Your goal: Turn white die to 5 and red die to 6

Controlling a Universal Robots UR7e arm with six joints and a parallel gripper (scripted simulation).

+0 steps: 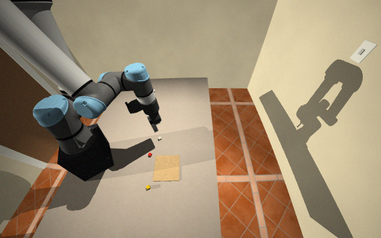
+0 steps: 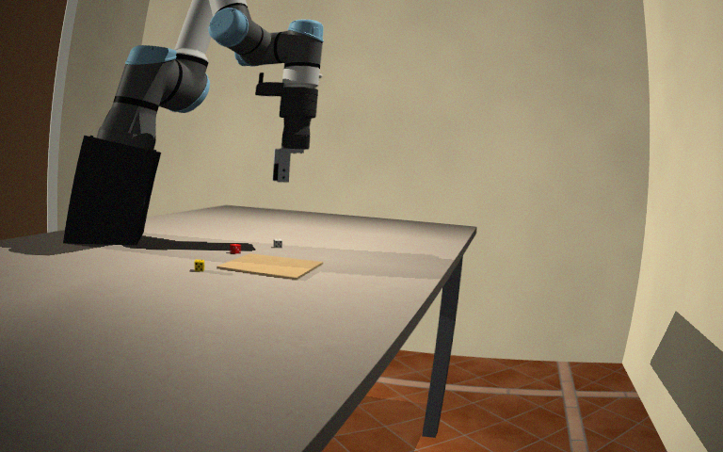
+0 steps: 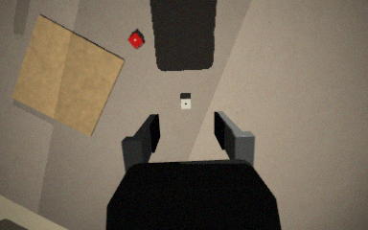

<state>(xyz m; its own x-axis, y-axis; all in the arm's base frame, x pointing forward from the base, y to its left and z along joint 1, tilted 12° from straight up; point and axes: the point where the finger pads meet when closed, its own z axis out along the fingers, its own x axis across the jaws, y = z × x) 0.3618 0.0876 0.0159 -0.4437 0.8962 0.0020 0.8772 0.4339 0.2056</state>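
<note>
The white die is 14 cm below my hand. From my hand the other things lie so: yellow die (5 cm behind, 28 cm to the right, 14 cm below); red die (5 cm behind, 10 cm to the right, 14 cm below); tan mat (4 cm ahead, 19 cm to the right, 15 cm below).
</note>
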